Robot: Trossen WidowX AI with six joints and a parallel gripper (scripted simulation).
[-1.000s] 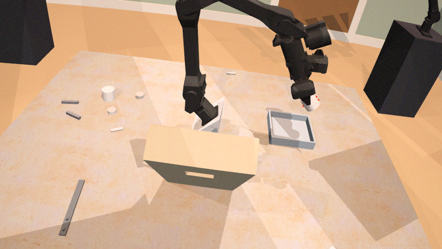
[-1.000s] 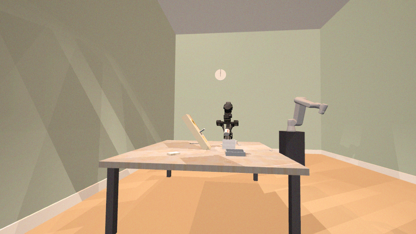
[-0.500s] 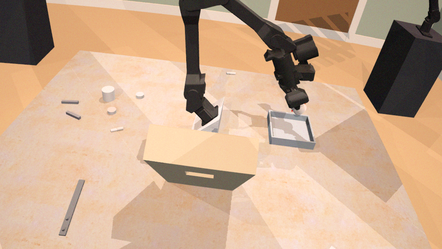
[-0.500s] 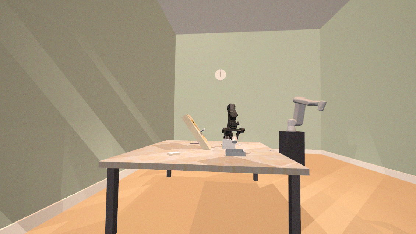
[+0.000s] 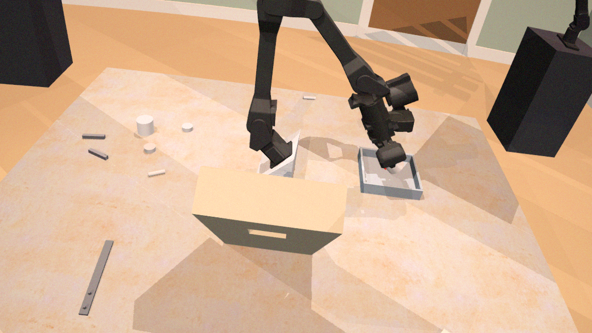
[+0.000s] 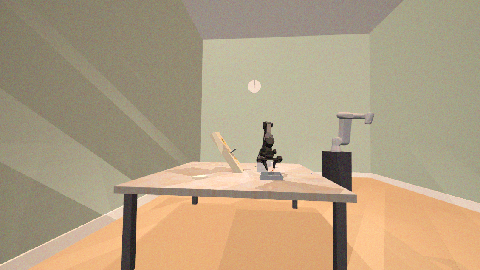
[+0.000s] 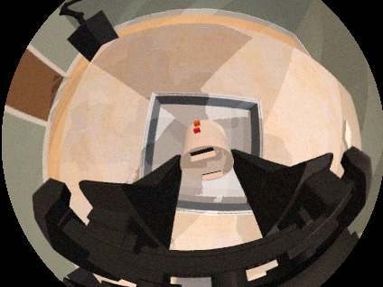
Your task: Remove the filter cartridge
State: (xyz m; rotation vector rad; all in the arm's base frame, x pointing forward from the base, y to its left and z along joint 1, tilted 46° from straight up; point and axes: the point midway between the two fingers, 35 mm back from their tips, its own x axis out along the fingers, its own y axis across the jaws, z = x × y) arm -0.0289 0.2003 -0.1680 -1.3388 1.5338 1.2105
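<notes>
Right now the round filter cartridge is right at my gripper tip. The rest, counted from my gripper tip: tan service panel: 35 cm ahead, 29 cm to the right, 12 cm above; then grey tray: 1 cm to the left, 4 cm below.
</notes>
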